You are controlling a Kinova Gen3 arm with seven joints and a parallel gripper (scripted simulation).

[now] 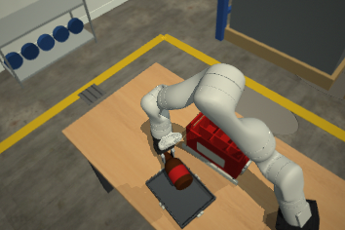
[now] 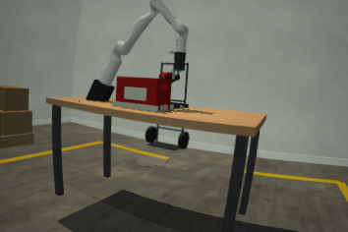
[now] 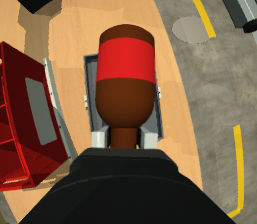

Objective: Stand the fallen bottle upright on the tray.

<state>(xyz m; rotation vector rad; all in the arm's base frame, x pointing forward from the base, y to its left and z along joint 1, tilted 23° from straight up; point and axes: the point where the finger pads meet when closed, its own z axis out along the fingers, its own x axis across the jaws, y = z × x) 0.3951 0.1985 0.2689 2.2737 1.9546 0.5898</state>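
My gripper is now 5 cm past the bottle, 1 cm to the right of it and 1 cm above it. Also, from my hand: tray 7 cm behind, 19 cm below; then red crate 3 cm behind, 28 cm to the right, 12 cm below.
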